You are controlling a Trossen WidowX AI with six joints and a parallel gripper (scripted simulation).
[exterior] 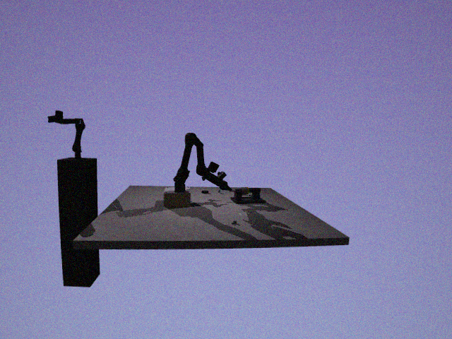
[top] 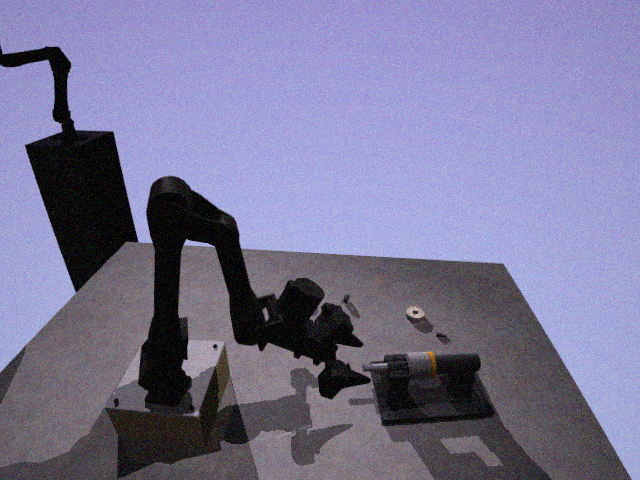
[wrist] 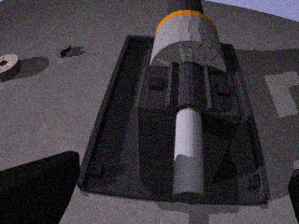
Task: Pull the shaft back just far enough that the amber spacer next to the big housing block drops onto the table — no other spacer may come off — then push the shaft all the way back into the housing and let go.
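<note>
The grey spacer lies 10 cm ahead of my gripper tip, 2 cm to the left of it and 1 cm below it. The rest, counted from my gripper tip: amber spacer: 13 cm ahead, 3 cm to the left, 1 cm below; grey shaft: 10 cm ahead, 2 cm to the left, 1 cm below; white ring: 13 cm ahead, 27 cm to the left, 9 cm below.
</note>
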